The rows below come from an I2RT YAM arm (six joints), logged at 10 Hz.
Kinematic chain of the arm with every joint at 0, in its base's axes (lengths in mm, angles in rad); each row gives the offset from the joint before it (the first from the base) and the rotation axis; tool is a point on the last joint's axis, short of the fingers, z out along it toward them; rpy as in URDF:
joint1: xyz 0 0 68 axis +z
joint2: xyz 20 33.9 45.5 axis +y
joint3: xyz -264 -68.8 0 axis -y
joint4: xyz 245 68.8 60 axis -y
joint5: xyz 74 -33.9 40.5 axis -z
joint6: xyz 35.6 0 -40.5 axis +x
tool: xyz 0 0 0 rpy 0 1.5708 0
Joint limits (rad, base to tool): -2.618..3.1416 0..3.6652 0..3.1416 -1.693..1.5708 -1.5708..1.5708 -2.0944..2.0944
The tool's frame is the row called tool.
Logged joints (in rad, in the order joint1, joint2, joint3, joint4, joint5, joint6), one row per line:
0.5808, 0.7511, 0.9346, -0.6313, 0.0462, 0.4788
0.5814, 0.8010, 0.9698, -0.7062, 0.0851, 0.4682
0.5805, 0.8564, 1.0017, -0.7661, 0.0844, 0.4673
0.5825, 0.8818, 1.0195, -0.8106, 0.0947, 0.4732
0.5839, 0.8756, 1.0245, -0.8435, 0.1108, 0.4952
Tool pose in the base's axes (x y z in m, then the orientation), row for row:
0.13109, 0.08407, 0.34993, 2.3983, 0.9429, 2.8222
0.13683, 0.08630, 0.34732, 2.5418, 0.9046, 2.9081
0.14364, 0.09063, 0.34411, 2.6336, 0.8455, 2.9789
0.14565, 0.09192, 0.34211, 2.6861, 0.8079, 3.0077
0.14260, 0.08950, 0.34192, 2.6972, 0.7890, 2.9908
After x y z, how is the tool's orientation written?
As angles about the fixed x, y, z axes (roll, pitch, yaw), in radians.
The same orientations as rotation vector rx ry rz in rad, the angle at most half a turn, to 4 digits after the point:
-0.0756, 2.0733, 0.6181
-0.0697, 2.1516, 0.5333
-0.0780, 2.2319, 0.4929
-0.0725, 2.2803, 0.4601
-0.0423, 2.2993, 0.4440

